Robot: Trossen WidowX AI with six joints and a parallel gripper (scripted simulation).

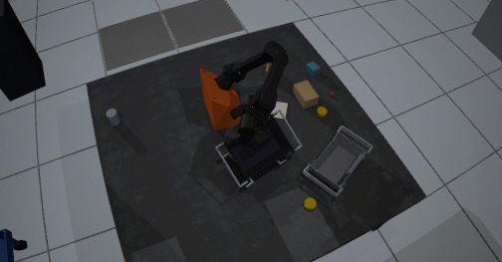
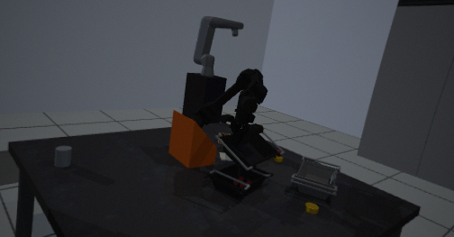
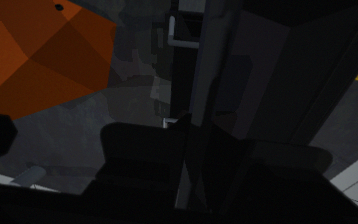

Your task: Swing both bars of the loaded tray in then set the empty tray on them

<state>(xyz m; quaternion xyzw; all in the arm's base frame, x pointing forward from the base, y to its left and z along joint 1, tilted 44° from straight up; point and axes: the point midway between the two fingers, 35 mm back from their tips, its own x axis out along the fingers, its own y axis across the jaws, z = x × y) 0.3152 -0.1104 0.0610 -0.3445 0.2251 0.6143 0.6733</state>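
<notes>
The black tray lies 7 cm ahead of my gripper tip and 1 cm to the left of it. From my gripper tip the other things lie so: pale block 19 cm behind, 24 cm to the left, 18 cm below; then tan box 17 cm behind, 42 cm to the left, 15 cm below; then teal cube 30 cm behind, 57 cm to the left, 16 cm below.
</notes>
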